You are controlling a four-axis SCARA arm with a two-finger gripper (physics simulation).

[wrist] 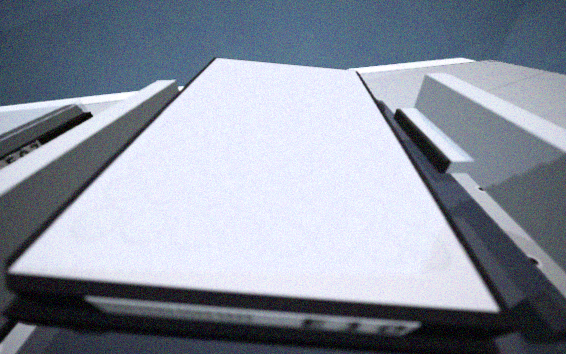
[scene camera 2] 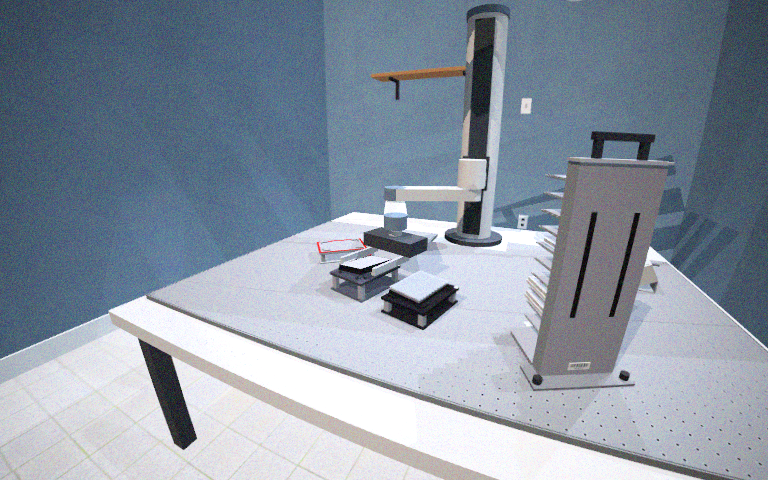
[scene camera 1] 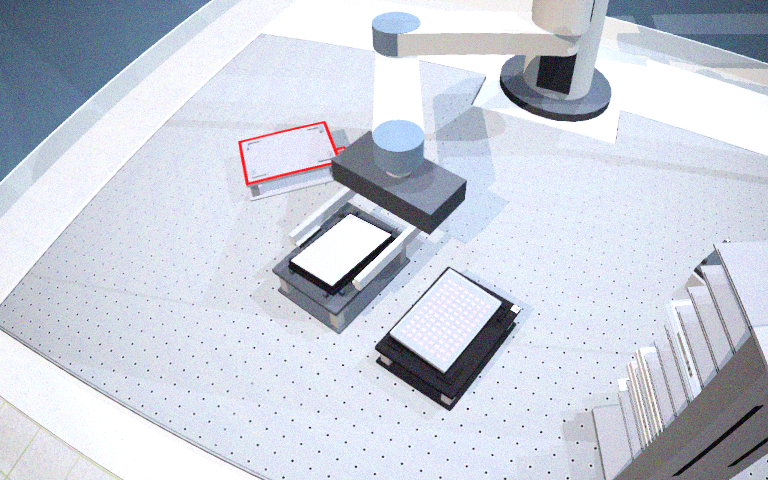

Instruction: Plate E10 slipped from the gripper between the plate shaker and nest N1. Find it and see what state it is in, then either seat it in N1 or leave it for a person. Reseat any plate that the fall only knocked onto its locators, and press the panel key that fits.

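Frame: origin at the arm's base, x ahead, y left, z up, level; centimetres.
Where they show: gripper, between the fingertips: point(wrist: 296, 98) point(scene camera 2: 356, 266) point(scene camera 1: 323, 261); arm's base, origin of its link: point(scene camera 2: 472, 238) point(scene camera 1: 555, 87).
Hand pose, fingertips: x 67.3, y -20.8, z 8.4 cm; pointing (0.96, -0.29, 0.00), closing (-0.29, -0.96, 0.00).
Things, the pixels of their centre, and the offset from my fingertips.
- plate labelled E10, middle of its body: point(wrist: 278, 131) point(scene camera 1: 342, 251) point(scene camera 2: 366, 264) dx -2.7, dy +1.5, dz -0.2 cm
- raised grey nest, middle of its body: point(wrist: 298, 210) point(scene camera 1: 342, 263) point(scene camera 2: 366, 275) dx -3.5, dy +0.9, dz -3.9 cm
- second plate, middle of its body: point(scene camera 1: 447, 318) point(scene camera 2: 419, 285) dx +1.6, dy +18.3, dz -1.3 cm
- black station, middle of its body: point(scene camera 1: 449, 334) point(scene camera 2: 421, 298) dx +1.8, dy +18.9, dz -4.7 cm
The plate labelled E10 point(scene camera 1: 342, 249) point(scene camera 2: 365, 263) point(wrist: 260, 190), white-topped with a dark rim, lies on the raised grey nest point(scene camera 1: 310, 288) point(scene camera 2: 353, 278); it looks level. My gripper point(scene camera 1: 326, 259) point(scene camera 2: 360, 264) point(wrist: 296, 98) is open, with one finger along each long side of the plate and visible gaps. Whether this nest is N1 cannot be read. A second plate point(scene camera 1: 444, 319) point(scene camera 2: 419, 285), pale with pink wells, sits on the black station point(scene camera 1: 419, 370) point(scene camera 2: 421, 316), off-centre on it; any tilt is unclear. The panel keys cannot be made out.
A red-edged low stand point(scene camera 1: 244, 164) point(scene camera 2: 320, 249) is behind the nest, close to the gripper body. A tall grey plate rack point(scene camera 1: 696, 390) point(scene camera 2: 611, 186) stands at the right. The arm's column point(scene camera 2: 501, 113) rises at the back. Part of a labelled plate shows at the wrist view's left edge.
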